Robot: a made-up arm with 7 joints.
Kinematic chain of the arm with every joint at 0, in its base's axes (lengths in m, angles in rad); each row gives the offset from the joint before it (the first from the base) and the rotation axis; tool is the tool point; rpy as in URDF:
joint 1: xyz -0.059 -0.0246 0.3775 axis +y
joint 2: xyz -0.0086 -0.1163 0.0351 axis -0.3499 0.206 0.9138
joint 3: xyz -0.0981 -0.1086 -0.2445 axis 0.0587 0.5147 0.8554
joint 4: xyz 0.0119 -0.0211 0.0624 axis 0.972 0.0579 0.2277
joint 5: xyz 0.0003 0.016 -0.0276 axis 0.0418 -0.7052 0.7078
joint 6: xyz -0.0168 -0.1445 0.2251 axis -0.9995 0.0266 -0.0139
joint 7: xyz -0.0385 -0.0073 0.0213 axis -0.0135 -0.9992 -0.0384
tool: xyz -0.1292 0.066 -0.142 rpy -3.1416 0 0
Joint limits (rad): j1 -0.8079..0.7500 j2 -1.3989..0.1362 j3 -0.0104..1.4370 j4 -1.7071..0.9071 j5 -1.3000..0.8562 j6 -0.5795..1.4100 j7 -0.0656..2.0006
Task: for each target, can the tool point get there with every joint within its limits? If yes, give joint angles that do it. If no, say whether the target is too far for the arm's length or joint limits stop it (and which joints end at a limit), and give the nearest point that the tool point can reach.
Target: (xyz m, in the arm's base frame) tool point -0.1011 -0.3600 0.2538
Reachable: yes | joints 0.0634 -0.6358 0.6982 -0.3827 0.2376 0.7769 1.1321
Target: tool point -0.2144 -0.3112 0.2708
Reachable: yes | joints 0.3708 -1.1077 1.3219 -0.5907 0.1571 0.6952 0.3592
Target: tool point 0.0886 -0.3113 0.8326
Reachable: no: joint limits stop it (at a limit: joint 1, joint 2, joint 3, joint 5, joint 6) | nearest point -0.0565 -0.3037 0.6168 | short by 0.260 m
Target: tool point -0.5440 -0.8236 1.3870
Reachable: no: too far | nearest point -0.2838 -0.4218 0.6125 | short by 0.911 m
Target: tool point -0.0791 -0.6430 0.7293
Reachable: no: joint limits stop it (at a limit: joint 1, joint 2, joint 3, joint 6) | nearest point -0.1312 -0.5004 0.5689 | short by 0.221 m
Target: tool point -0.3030 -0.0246 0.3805
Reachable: yes | joints 0.0566 -0.6087 0.1862 -1.0920 -0.7444 0.9320 0.1826
